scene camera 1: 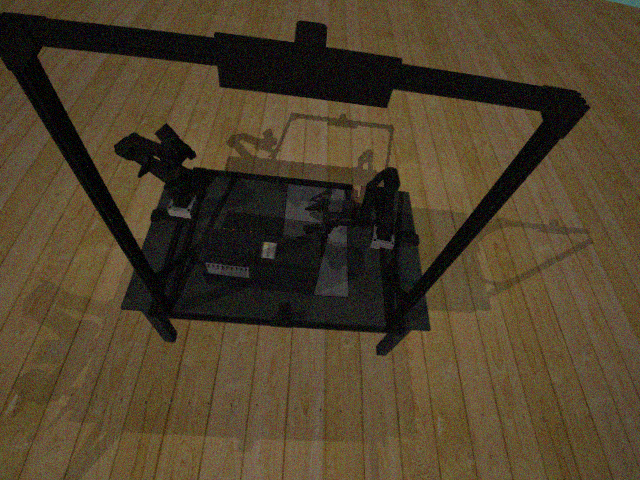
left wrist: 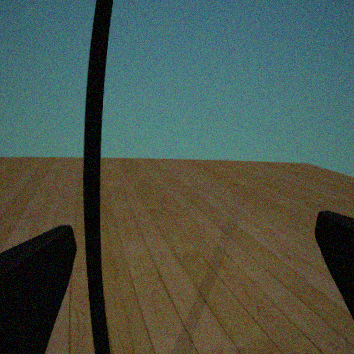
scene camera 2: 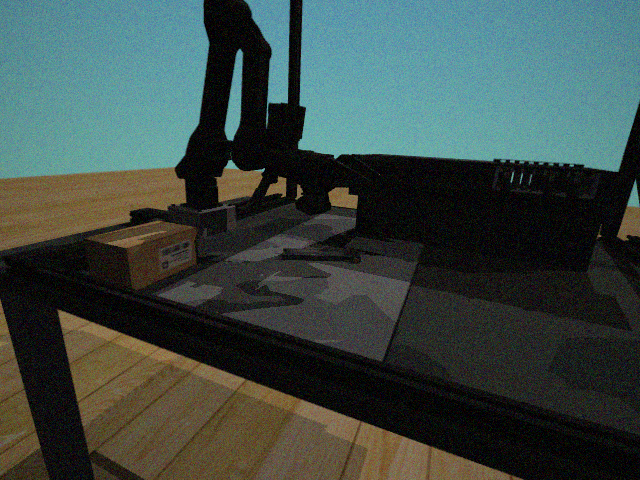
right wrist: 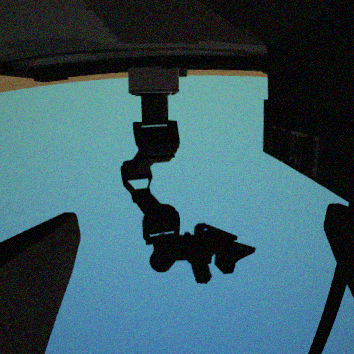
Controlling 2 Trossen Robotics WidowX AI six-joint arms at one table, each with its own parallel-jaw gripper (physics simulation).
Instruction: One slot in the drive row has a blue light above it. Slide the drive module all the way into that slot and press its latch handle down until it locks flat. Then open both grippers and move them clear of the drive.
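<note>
My left gripper [scene camera 1: 151, 182] is open and holds nothing, and I see it again in the left wrist view [left wrist: 197, 233] and in the right wrist view [right wrist: 245, 243]. My right gripper [scene camera 2: 377, 182] is here as well; I find it in scene camera 1 [scene camera 1: 304, 217] and in the right wrist view [right wrist: 205, 222] too. A cardboard box [scene camera 2: 135, 257] rests on the table. I see a drive chassis [scene camera 2: 442, 202], and the right wrist view shows me the drive chassis [right wrist: 304, 63] too. There is also a drive module [scene camera 2: 353, 256]; in the left wrist view the drive module is out of frame, and in the right wrist view the drive module is out of frame as well.
</note>
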